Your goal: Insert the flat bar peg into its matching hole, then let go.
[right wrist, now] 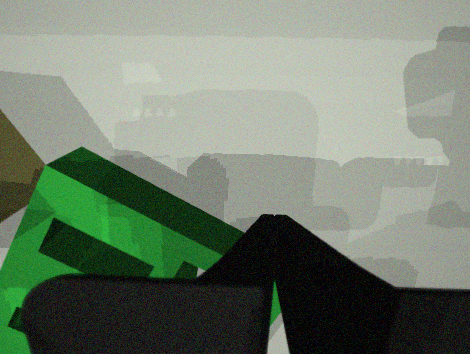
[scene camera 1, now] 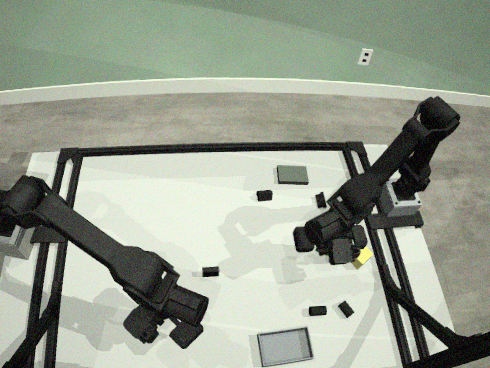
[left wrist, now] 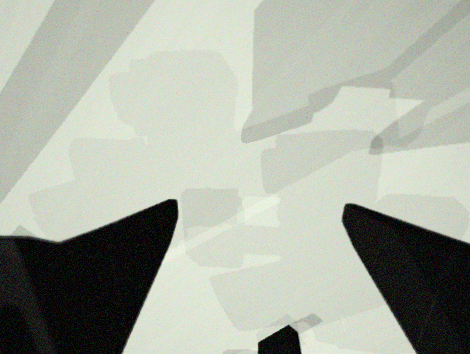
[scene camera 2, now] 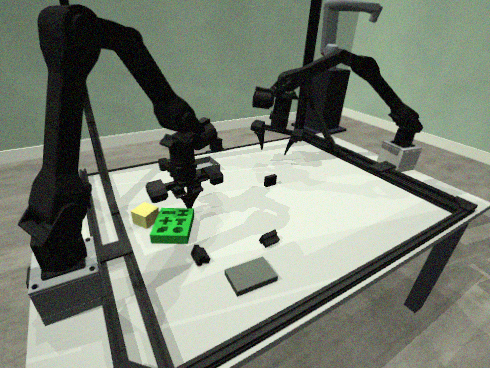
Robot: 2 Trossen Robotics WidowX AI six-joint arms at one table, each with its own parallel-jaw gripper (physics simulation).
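The green hole board [scene camera 2: 170, 239] [right wrist: 65, 190] lies beside a yellow block; the right arm hides it in scene camera 1. Its bar-shaped slot [scene camera 2: 168, 212] [right wrist: 95, 247] looks dark; I cannot tell whether a peg is inside. My right gripper [scene camera 2: 190, 206] [right wrist: 273, 227] is shut and empty, with its tips low by the board's far right corner in scene camera 2. My left gripper [scene camera 2: 274, 151] [left wrist: 259, 209] is open and empty above the table. Black pegs [scene camera 1: 210, 271] [scene camera 1: 317, 310] [scene camera 1: 346, 309] lie loose; I cannot tell if one is the flat bar peg.
More black pieces [scene camera 1: 264, 195] [scene camera 2: 269, 238] [scene camera 1: 321, 200] [scene camera 2: 200, 255] lie near a grey-green slab [scene camera 1: 292, 175] [scene camera 2: 251, 276]. The yellow block [scene camera 1: 363, 257] [scene camera 2: 144, 215] touches or nearly touches the board. A shallow grey tray [scene camera 1: 261, 350] stands at the bottom of scene camera 1.
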